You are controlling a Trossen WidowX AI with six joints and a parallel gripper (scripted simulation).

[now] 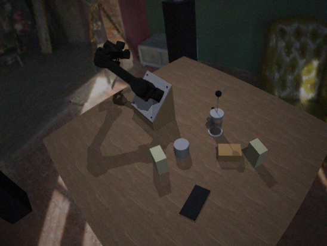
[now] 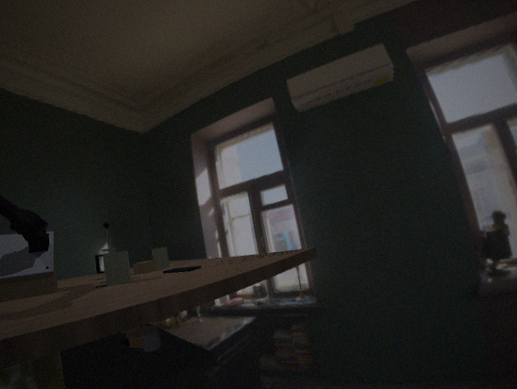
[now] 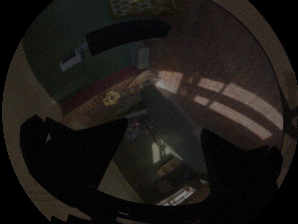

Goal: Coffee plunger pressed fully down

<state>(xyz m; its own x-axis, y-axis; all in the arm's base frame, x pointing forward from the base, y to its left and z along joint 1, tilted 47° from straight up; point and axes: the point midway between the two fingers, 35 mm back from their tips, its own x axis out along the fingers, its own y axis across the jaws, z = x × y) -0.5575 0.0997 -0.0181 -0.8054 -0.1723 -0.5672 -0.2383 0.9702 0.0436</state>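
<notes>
Right now my gripper tip is 860 mm short of the coffee press, 50 mm to the right of it and 70 mm above it.
</notes>
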